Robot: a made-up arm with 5 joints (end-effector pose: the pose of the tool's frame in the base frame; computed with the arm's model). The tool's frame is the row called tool.
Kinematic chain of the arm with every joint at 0, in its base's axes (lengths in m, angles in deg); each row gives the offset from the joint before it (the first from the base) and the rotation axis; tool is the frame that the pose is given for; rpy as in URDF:
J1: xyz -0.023 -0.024 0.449 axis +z
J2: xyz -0.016 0.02 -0.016 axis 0 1 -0.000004
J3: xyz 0.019 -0.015 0.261 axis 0 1 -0.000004
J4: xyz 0.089 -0.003 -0.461 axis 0 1 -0.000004
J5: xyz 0.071 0.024 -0.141 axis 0 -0.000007 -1
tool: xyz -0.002 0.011 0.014 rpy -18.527 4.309 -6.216
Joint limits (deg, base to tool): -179.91..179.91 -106..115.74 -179.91..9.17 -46.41..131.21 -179.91..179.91
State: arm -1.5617 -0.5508 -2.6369 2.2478 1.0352
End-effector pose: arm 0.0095 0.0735 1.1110 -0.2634 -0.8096 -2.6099
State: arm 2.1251 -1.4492 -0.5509 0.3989 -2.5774
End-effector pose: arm -0.1596 0.1670 0.8270 0.1737 1.9698 -0.9689
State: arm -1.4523 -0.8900 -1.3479 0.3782 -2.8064
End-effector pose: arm 0.0158 -0.2231 1.0698 -2.0229 0.9019 0.9928
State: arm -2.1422 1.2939 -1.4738 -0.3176 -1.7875
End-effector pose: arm -0.2883 -0.4767 -0.0342 -0.7720 0.3178 -0.4341
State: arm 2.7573 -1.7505 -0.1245 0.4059 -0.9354
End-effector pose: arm -0.2844 0.0484 0.6758 -1.6339 1.5179 -2.0319
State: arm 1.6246 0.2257 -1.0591 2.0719 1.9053
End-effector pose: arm -0.0671 0.3429 0.3201 -1.5090 -0.1832 -0.4322
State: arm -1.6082 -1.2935 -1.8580 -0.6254 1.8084
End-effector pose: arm 0.0209 0.4716 1.0363 0.3440 -2.8534 0.4606
